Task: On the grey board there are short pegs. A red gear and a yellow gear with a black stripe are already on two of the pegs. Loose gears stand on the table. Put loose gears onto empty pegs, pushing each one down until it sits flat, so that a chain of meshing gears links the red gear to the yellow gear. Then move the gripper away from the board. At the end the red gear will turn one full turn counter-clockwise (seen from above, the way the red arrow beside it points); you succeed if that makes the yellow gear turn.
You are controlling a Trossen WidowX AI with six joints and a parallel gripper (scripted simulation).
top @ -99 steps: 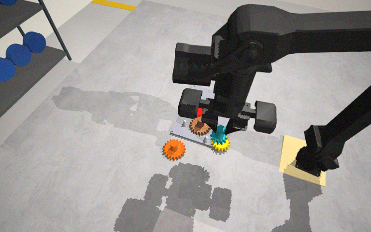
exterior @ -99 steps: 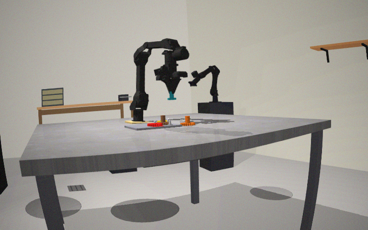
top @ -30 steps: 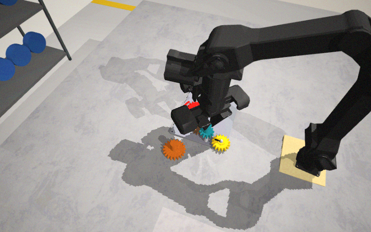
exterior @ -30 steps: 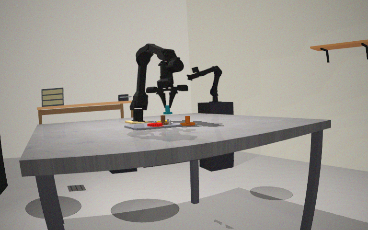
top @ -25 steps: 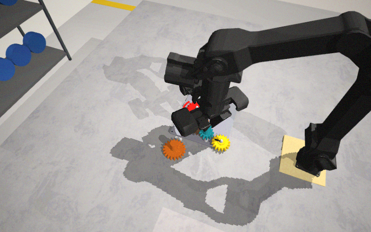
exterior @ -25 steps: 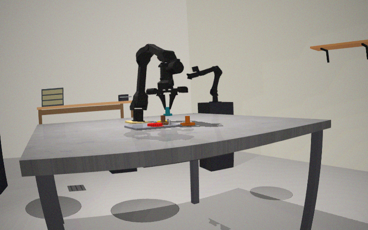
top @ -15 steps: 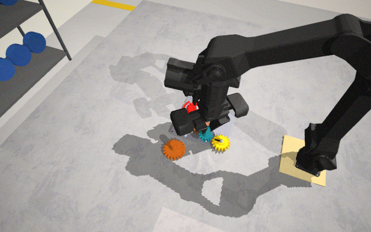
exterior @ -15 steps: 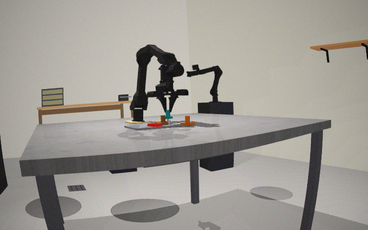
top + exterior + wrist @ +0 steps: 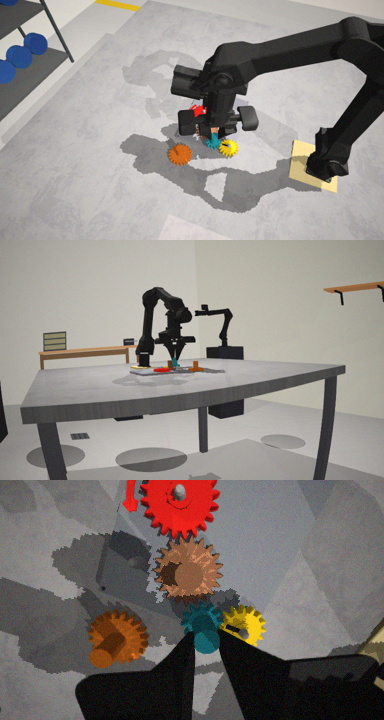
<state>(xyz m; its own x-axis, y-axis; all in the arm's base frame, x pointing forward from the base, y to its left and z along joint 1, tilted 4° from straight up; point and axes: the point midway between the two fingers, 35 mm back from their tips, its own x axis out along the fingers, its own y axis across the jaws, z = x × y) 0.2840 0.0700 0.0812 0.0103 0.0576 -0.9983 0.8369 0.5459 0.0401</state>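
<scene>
Right now my gripper tip is 10 mm above the teal gear. Also, from my gripper tip: orange gear 70 mm ahead, 70 mm to the left, 30 mm below; yellow gear 40 mm behind, 10 mm to the right, 30 mm below; brown gear 40 mm ahead, 40 mm to the right, 20 mm below.
</scene>
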